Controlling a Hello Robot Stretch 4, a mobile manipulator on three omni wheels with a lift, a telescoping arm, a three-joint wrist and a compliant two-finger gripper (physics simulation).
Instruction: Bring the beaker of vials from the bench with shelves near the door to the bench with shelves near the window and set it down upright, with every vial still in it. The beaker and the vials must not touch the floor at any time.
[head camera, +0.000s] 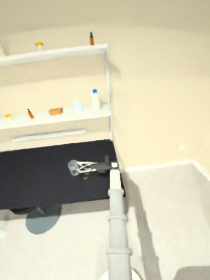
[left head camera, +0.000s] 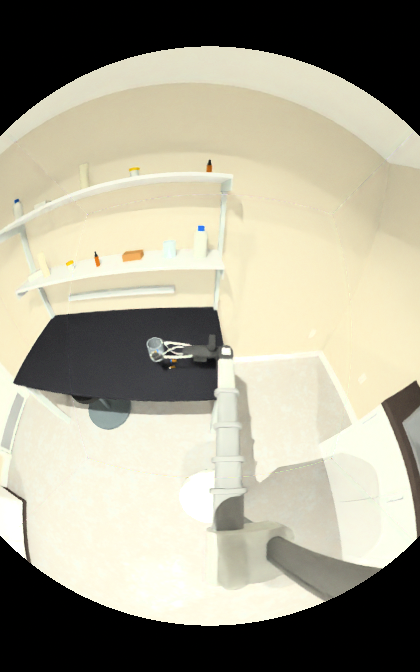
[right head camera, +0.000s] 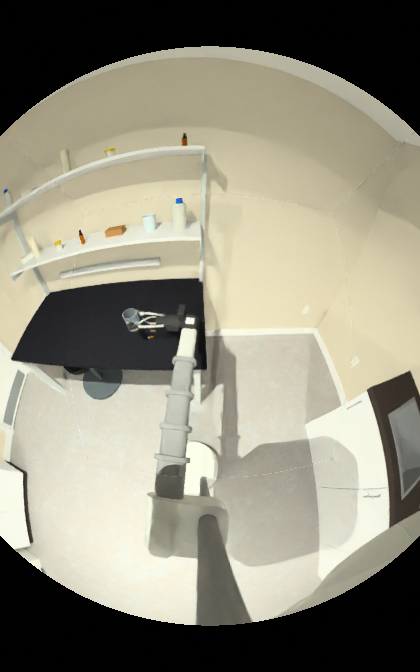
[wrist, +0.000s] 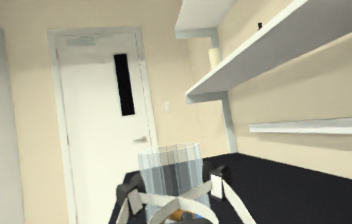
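A clear beaker stands roughly upright between the fingers of my gripper, which is shut on it. It seems to hang a little above the black bench. Small orange and blue vials seem to lie on the bench beside the beaker, under the fingers. An orange vial shows behind the finger straps. What the beaker holds is not clear; something brownish shows at its bottom.
Shelves with bottles, jars and an orange block stand above the bench's back. A door stands beyond the bench. A stool is at its front. White cabinets stand at the right.
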